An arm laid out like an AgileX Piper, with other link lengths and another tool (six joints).
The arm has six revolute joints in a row. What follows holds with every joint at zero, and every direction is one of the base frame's.
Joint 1 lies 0.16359 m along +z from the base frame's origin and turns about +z.
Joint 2 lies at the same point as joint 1 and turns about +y.
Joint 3 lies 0.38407 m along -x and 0.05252 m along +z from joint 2 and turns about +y.
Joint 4 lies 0.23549 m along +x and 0.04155 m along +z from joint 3 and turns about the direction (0.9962, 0, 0.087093).
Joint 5 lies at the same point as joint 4 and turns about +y.
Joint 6 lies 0.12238 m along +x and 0.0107 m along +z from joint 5 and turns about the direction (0.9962, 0, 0.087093).
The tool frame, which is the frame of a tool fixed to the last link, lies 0.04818 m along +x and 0.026 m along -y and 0.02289 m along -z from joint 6; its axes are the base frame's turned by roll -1.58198, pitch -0.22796 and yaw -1.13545 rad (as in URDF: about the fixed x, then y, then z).
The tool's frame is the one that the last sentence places.
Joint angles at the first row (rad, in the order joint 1, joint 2, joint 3, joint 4, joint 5, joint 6):
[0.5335 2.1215 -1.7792 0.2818 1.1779 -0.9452]
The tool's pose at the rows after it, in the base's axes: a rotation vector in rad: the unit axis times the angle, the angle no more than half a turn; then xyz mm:
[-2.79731 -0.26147 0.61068 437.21 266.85 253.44]
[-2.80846 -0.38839 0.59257 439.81 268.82 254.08]
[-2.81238 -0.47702 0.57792 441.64 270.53 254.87]
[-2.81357 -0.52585 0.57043 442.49 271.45 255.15]
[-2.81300 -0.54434 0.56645 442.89 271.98 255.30]
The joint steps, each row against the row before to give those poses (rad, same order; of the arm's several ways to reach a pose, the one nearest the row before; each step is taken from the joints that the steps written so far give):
[0.0000 0.0000 0.0000 0.0000 0.0000 -0.0902]
[0.0000 0.0000 0.0000 -0.0010 0.0000 -0.0894]
[0.0000 -0.0001 -0.0011 0.0000 0.0000 -0.0621]
[0.0000 0.0000 0.0000 0.0000 0.0000 -0.0342]
[0.0000 0.0001 0.0000 0.0008 -0.0009 -0.0132]

